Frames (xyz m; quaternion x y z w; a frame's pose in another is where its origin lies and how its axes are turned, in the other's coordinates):
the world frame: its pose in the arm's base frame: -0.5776 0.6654 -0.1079 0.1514 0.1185 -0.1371 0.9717
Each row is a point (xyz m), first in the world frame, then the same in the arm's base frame.
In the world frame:
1: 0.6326 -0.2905 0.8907
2: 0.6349 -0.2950 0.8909
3: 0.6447 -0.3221 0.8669
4: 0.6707 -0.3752 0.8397
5: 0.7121 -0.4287 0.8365
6: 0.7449 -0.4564 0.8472
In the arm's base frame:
1: 0.0938 -0.0377 0.4690
2: 0.0946 -0.0425 0.4673
3: 0.0910 -0.0617 0.4354
4: 0.0941 -0.1075 0.3892
5: 0.1160 -0.1650 0.3610
6: 0.1403 -0.2015 0.3547

